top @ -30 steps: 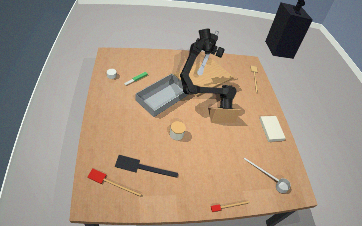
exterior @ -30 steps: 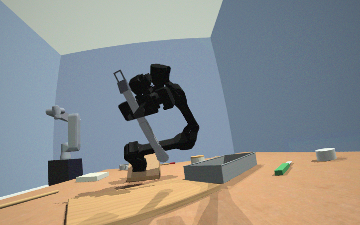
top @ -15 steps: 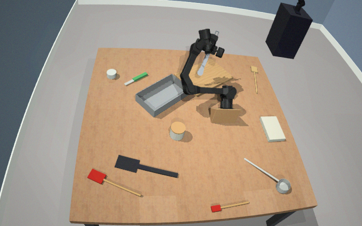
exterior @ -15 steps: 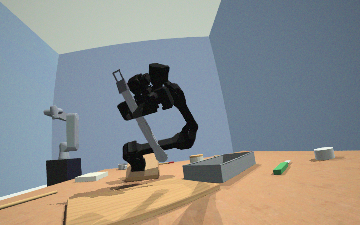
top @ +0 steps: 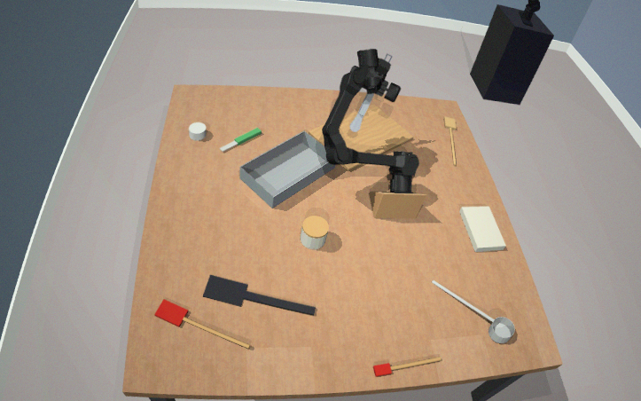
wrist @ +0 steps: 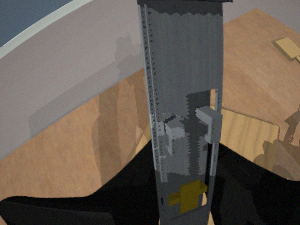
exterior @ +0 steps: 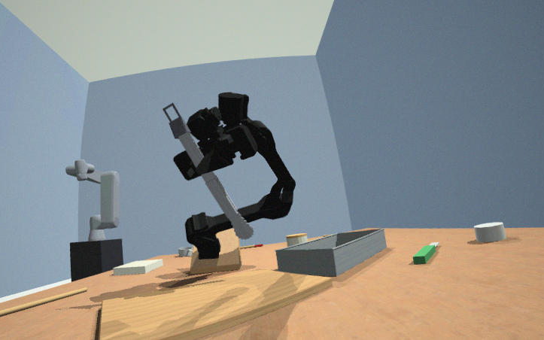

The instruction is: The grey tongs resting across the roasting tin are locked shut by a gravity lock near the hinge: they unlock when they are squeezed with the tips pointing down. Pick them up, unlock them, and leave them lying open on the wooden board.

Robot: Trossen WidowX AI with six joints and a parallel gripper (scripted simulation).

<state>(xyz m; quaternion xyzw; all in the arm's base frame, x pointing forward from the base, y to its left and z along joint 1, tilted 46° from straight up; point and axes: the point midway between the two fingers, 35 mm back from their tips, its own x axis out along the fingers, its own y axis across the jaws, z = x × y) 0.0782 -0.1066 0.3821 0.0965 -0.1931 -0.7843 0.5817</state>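
The yellow lock piece lies 1 cm ahead of my gripper tip, 3 cm to the left of it and 2 cm above it. From my gripper tip the other things lie so: wooden board 1 cm ahead, 3 cm to the left, 22 cm below; then grey roasting tin 30 cm ahead, 25 cm to the left, 20 cm below; then green-handled tool 49 cm ahead, 11 cm to the left, 22 cm below.
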